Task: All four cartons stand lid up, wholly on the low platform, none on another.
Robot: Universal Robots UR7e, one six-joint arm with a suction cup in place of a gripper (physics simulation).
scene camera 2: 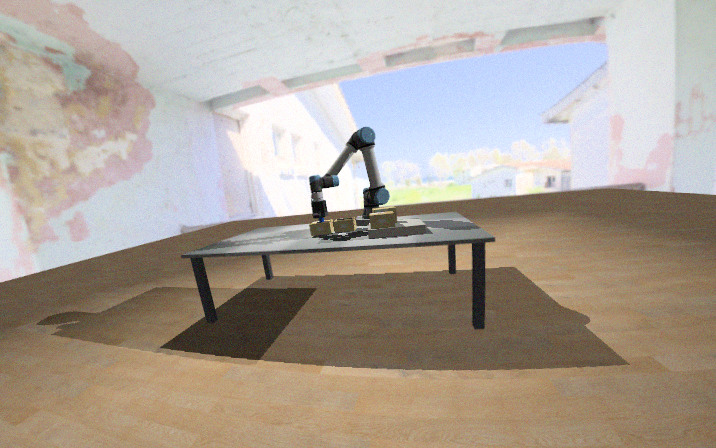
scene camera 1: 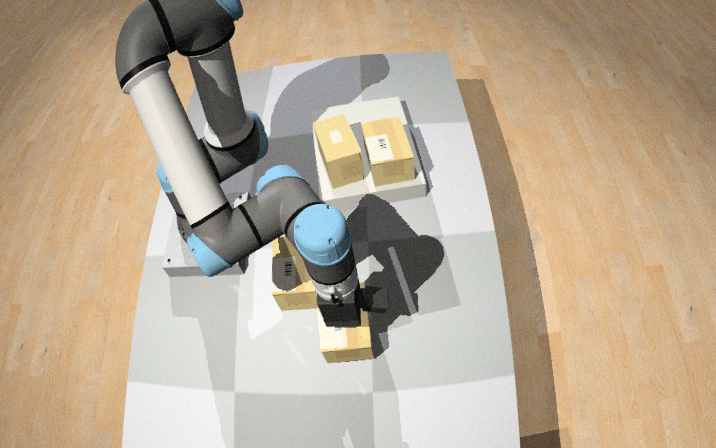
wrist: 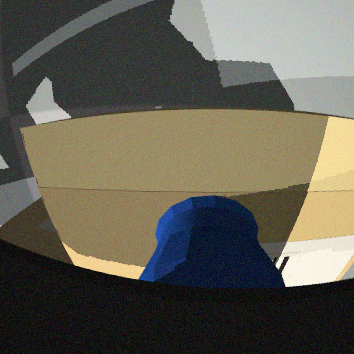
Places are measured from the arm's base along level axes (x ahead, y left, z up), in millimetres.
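Pixels of known places: hand at its tool point: [scene camera 2: 322, 223] [wrist: 204, 216].
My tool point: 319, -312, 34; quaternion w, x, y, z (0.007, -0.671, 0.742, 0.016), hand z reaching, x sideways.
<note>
For each thing: its top centre in the pictures, then the offset to it from my tool point, as dx, dy, dz. Level surfaces: height alone.
- tan carton at its top centre: [wrist: 217, 256] [scene camera 1: 342, 315] [scene camera 2: 321, 221] -6, -4, +15
- second carton at its top centre: [wrist: 53, 285] [scene camera 1: 293, 263] [scene camera 2: 344, 219] -93, +136, +2
- low white platform at its top centre: [scene camera 1: 363, 142] [scene camera 2: 395, 223] +88, +467, -27
- grey checkered table at its surface level: dz -75
My suction cup [wrist: 207, 239] [scene camera 1: 340, 321] [scene camera 2: 319, 218] presses down on the lid of a tan carton [scene camera 1: 347, 343] [scene camera 2: 321, 228] [wrist: 175, 151] that stands on the table in front of the arm. This carton fills the wrist view, and its white label shows at the lower right. A second carton [scene camera 1: 290, 299] [scene camera 2: 344, 225] stands on the table just behind it, partly hidden under my wrist. Two more cartons [scene camera 1: 338, 148] [scene camera 1: 388, 148] stand side by side, labels up, on the low white platform [scene camera 1: 374, 191] [scene camera 2: 401, 231] at the back.
The grey checkered table [scene camera 1: 467, 311] [scene camera 2: 445, 236] carries everything. The arm's grey base plate [scene camera 1: 174, 262] sits at the left edge. My elbow and forearm hang over the space between the base and the platform.
</note>
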